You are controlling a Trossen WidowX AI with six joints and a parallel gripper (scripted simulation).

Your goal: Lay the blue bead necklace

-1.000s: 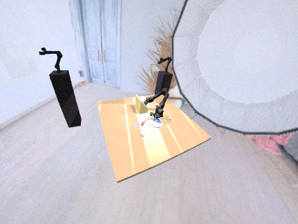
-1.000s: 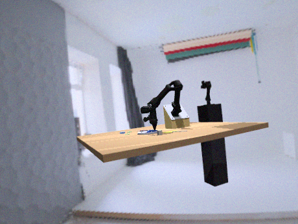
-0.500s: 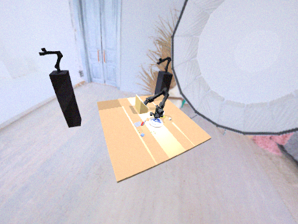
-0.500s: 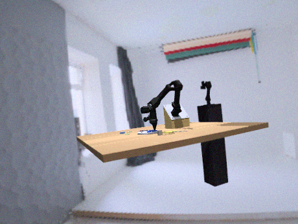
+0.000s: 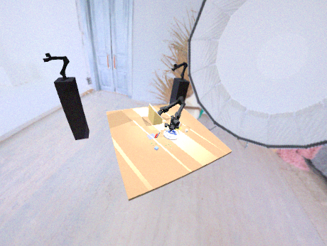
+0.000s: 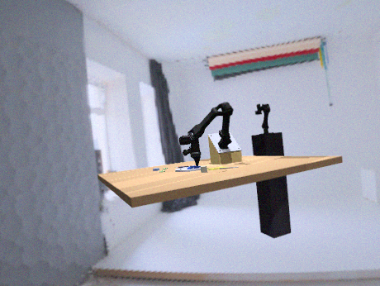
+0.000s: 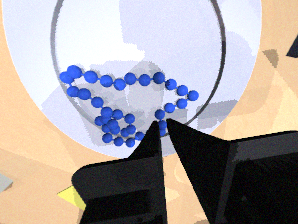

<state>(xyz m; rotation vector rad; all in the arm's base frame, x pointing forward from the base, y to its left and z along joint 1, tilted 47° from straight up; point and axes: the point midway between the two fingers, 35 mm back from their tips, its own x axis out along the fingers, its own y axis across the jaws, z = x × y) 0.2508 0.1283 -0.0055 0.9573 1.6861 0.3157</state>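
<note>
My gripper tip is now 50 mm short of the round bead board, 10 mm to the left of it and 10 mm above it. Also, from my gripper tip: yellow flat piece (80 mm behind, 150 mm to the left, 20 mm below); red-and-grey object (20 mm ahead, 200 mm to the right, 10 mm below); white cylinder (50 mm ahead, 220 mm to the left).
</note>
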